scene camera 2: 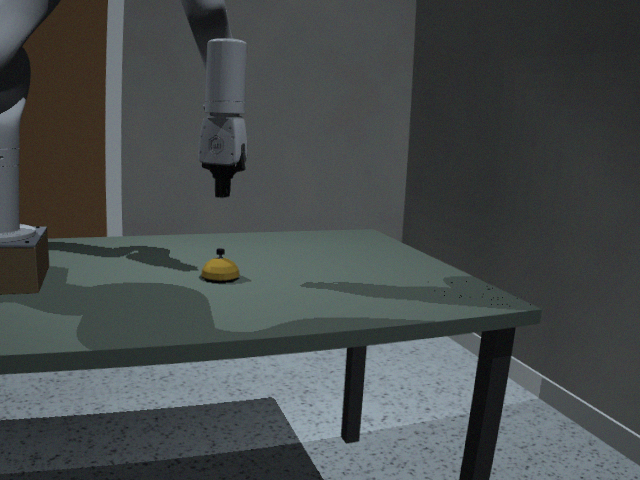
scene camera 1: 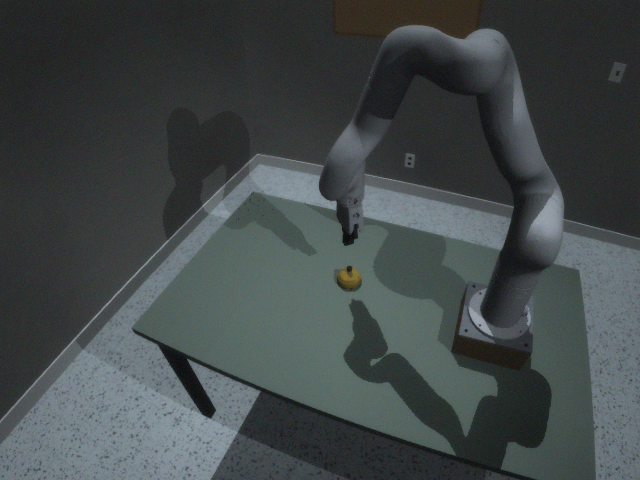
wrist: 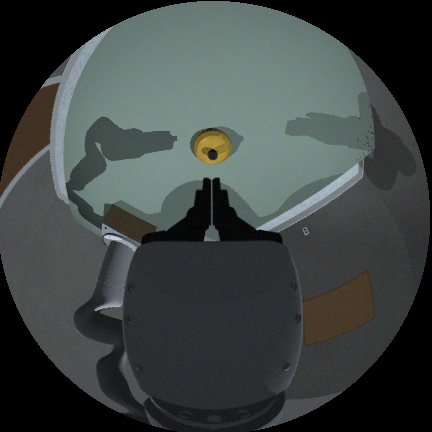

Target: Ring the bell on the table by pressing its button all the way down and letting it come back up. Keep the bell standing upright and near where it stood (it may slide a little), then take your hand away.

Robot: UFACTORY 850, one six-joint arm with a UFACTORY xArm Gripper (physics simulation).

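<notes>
A yellow dome bell (scene camera 1: pixel 348 279) (scene camera 2: pixel 220 270) (wrist: pixel 206 140) stands upright on the green table. Its small black button (scene camera 1: pixel 349 268) (scene camera 2: pixel 220 251) (wrist: pixel 212 155) sticks up from the top of the dome. My gripper (scene camera 1: pixel 348 242) (scene camera 2: pixel 222 195) (wrist: pixel 211 188) is shut with nothing between its fingers and points down. It hangs above the bell, well apart from the button. In the second scene view the fingertips are almost straight over the button. In the wrist view the bell shows just beyond the fingertips.
The green table (scene camera 1: pixel 248 320) (scene camera 2: pixel 336 263) (wrist: pixel 210 60) carries the arm's base block (scene camera 1: pixel 491 351) (scene camera 2: pixel 18 268) (wrist: pixel 129 222), to one side of the bell. Shadows of the arm fall across the table on both sides of the bell. Walls stand beyond the table's edges.
</notes>
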